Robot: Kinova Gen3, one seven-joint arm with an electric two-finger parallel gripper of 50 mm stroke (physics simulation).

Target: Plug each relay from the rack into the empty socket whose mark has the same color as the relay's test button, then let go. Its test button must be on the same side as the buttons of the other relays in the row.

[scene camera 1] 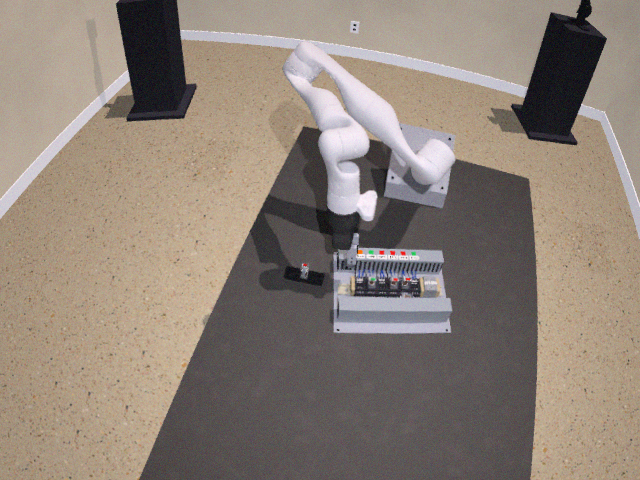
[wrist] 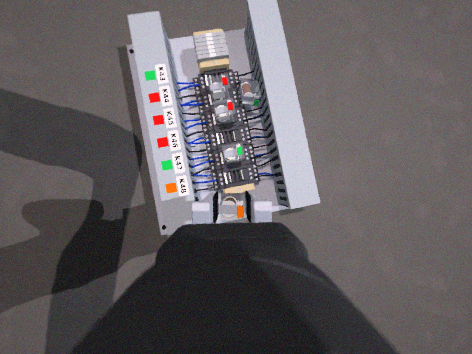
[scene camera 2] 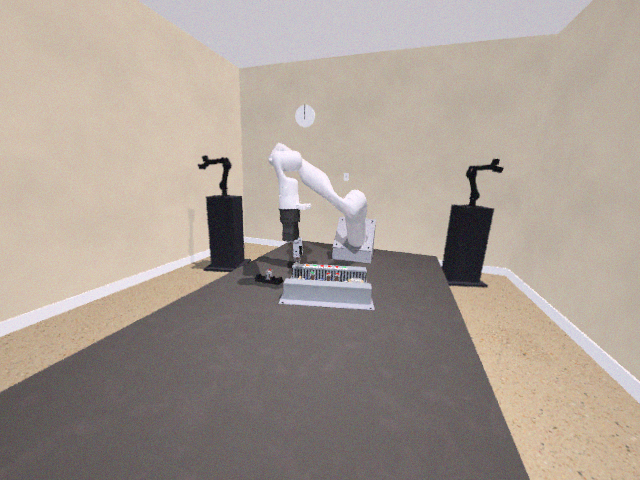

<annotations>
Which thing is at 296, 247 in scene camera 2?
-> My gripper.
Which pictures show my gripper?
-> Scene camera 1, the wrist view and scene camera 2: all of them.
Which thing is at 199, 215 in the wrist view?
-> My gripper.
</annotations>
